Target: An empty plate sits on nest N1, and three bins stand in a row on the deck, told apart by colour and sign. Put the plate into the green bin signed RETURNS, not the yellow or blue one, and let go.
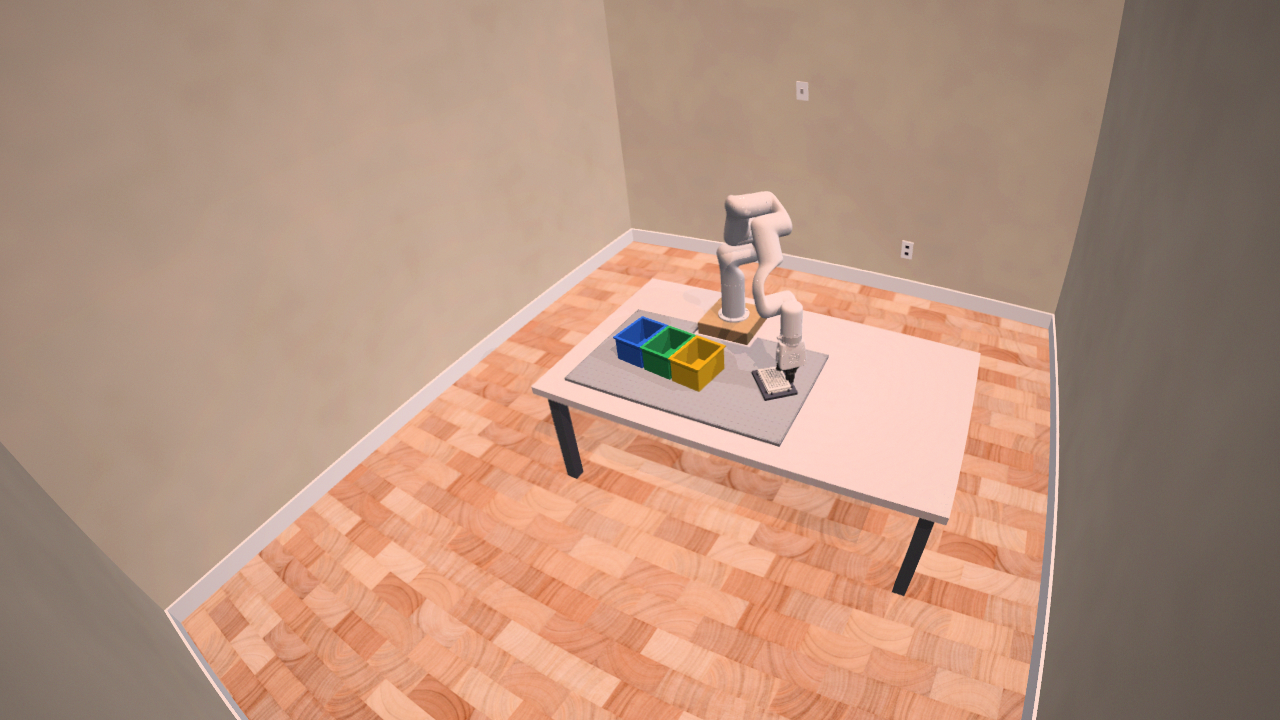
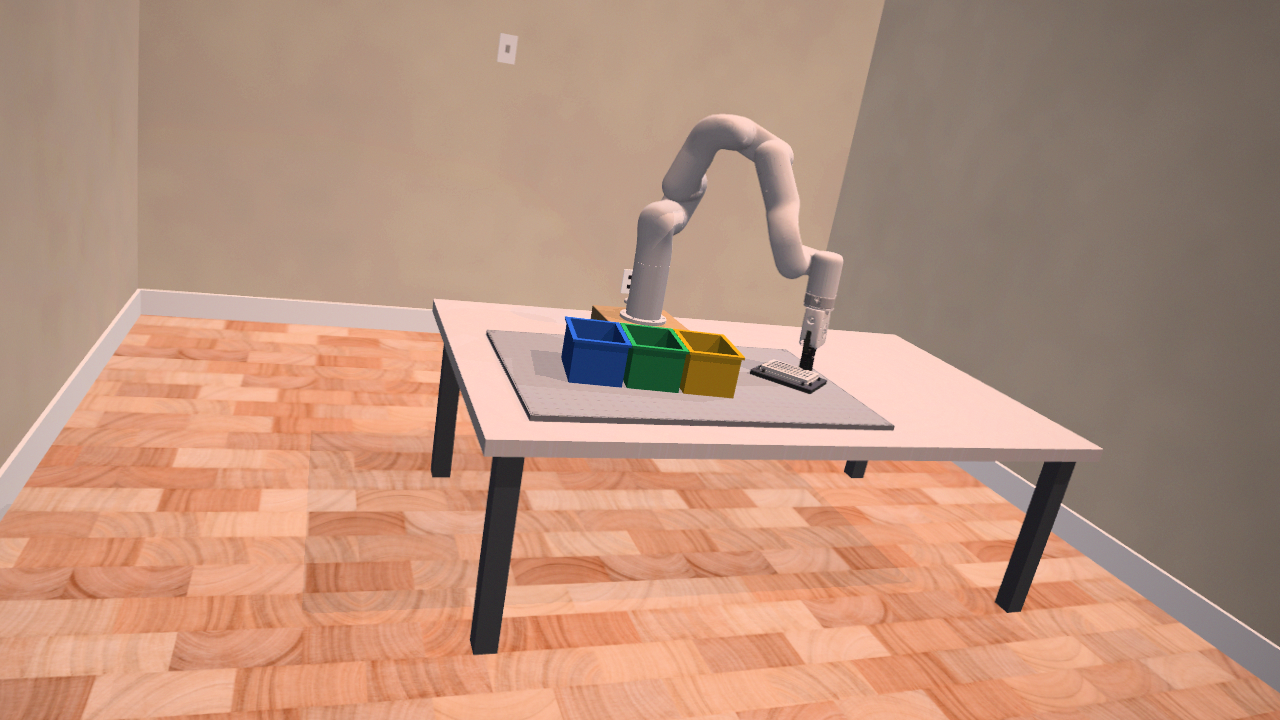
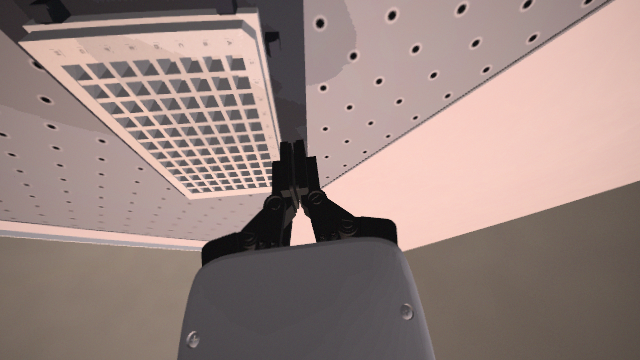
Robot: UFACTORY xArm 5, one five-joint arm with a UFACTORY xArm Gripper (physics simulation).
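Pixels of known places: gripper, fingertip midpoint: (image 1: 789, 381) (image 2: 804, 371) (image 3: 295, 153); arm's base, link origin: (image 1: 733, 314) (image 2: 642, 318).
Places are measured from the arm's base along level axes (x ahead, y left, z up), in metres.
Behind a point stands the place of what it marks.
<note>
The pale plate (image 1: 774, 380) {x 0.360, y 0.238, z -0.019 m} (image 2: 789, 372) {x 0.364, y 0.222, z -0.017 m} (image 3: 150, 42) {x 0.297, y 0.209, z -0.015 m}, with its grid of square wells, sits on the dark nest (image 1: 778, 395) {x 0.424, y 0.266, z -0.029 m} (image 2: 810, 385) {x 0.427, y 0.240, z -0.027 m} (image 3: 289, 85) {x 0.299, y 0.266, z -0.029 m}. My gripper (image 1: 791, 379) {x 0.344, y 0.291, z -0.024 m} (image 2: 807, 367) {x 0.344, y 0.291, z -0.024 m} (image 3: 295, 153) {x 0.344, y 0.291, z -0.024 m} points down with its black fingers together and nothing between them. The fingertips are low, at one long side of the plate; whether they touch it I cannot tell. The green bin (image 1: 657, 358) {x 0.399, y -0.178, z 0.035 m} (image 2: 656, 371) {x 0.396, y -0.189, z 0.004 m} stands between the blue bin (image 1: 630, 351) {x 0.359, y -0.301, z 0.018 m} (image 2: 597, 365) {x 0.354, y -0.314, z 0.004 m} and the yellow bin (image 1: 708, 370) {x 0.397, y 0.008, z 0.013 m} (image 2: 711, 376) {x 0.436, y -0.069, z 0.006 m}. The signs are not readable.
The grey perforated deck (image 1: 733, 413) {x 0.536, y 0.134, z -0.042 m} (image 2: 698, 411) {x 0.518, y -0.147, z -0.040 m} (image 3: 400, 75) {x 0.269, y 0.328, z -0.041 m} carries the bins and the nest. The yellow bin is the nearest to the nest. The arm's base stands on a wooden block (image 1: 732, 333) {x 0.114, y 0.022, z -0.014 m} behind the deck, on the pale table (image 1: 895, 420) {x 0.435, y 0.686, z -0.055 m} (image 2: 966, 411) {x 0.571, y 0.664, z -0.054 m}.
</note>
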